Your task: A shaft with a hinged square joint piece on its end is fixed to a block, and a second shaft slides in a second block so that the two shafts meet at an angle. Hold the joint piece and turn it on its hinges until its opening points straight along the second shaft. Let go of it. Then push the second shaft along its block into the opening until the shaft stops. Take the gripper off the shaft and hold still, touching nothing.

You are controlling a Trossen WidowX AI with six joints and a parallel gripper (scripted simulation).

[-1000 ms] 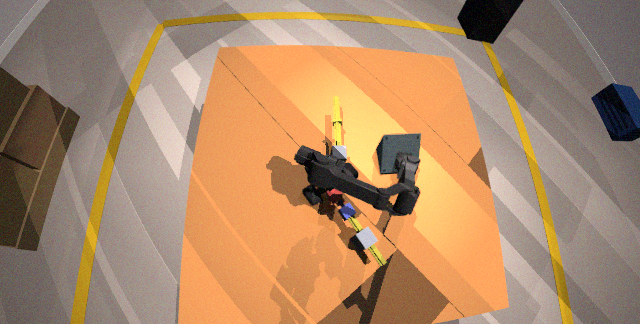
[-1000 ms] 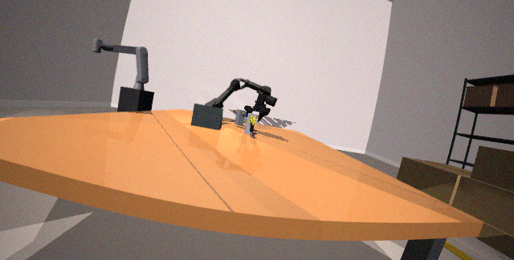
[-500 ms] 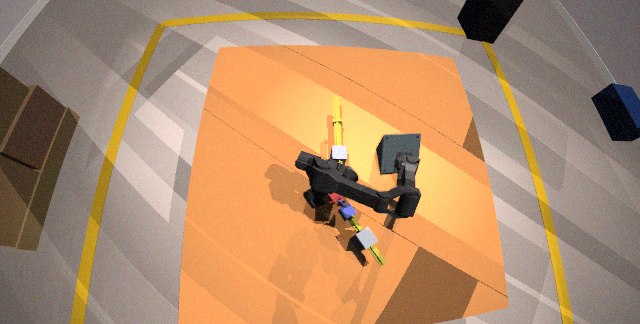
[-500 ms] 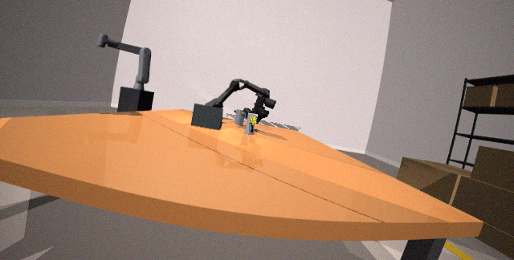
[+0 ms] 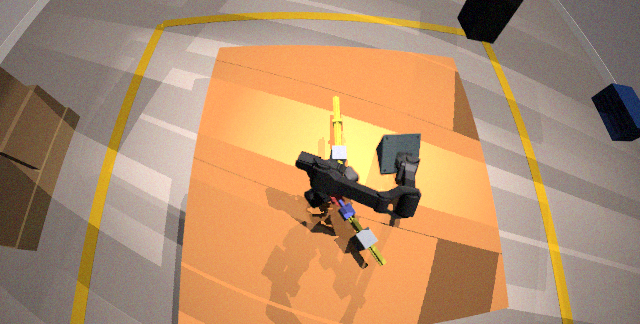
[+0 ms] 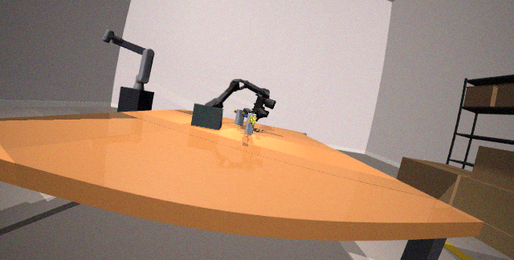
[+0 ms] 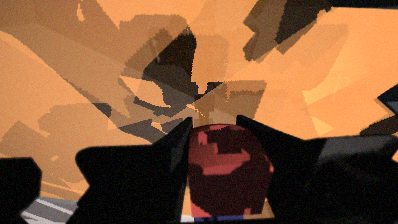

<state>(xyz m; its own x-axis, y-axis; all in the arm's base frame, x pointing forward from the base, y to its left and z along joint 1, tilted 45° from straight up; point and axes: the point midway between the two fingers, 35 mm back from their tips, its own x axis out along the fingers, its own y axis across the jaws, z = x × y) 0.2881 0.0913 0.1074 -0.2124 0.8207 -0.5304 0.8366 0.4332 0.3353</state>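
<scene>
My gripper tip is now 40 mm below the joint piece.
</scene>
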